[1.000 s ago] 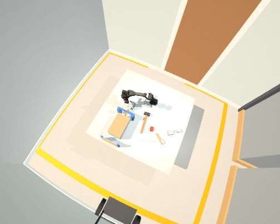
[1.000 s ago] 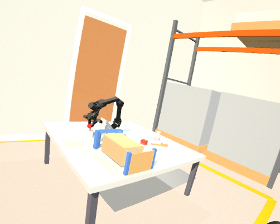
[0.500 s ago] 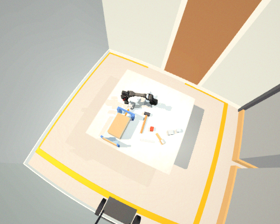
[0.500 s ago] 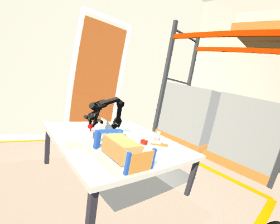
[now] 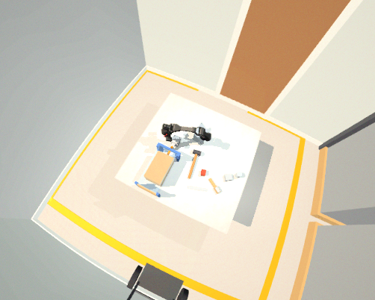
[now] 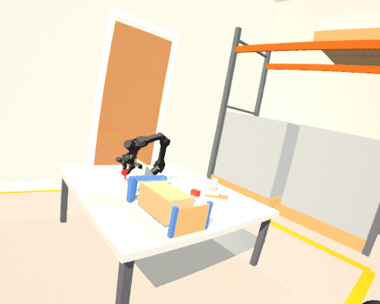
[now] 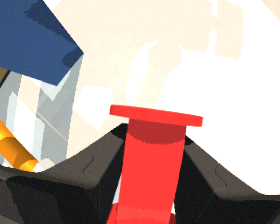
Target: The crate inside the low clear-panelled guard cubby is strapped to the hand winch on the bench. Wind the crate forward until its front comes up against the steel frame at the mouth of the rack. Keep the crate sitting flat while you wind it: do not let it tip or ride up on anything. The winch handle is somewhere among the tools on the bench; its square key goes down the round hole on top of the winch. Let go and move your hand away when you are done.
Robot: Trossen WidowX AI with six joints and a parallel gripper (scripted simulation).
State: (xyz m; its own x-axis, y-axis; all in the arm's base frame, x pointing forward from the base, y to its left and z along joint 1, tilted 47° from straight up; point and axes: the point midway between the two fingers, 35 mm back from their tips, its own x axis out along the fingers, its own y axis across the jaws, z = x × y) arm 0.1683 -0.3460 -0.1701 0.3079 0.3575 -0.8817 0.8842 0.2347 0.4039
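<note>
The winch handle is 2 cm behind my gripper tip, 5 cm to the left of it and 3 cm below it. Also, from my gripper tip: winch 5 cm behind, 10 cm to the left, 10 cm below; red grip 1 cm behind, 1 cm to the left; cubby 37 cm ahead, 8 cm to the left, 5 cm below.
</note>
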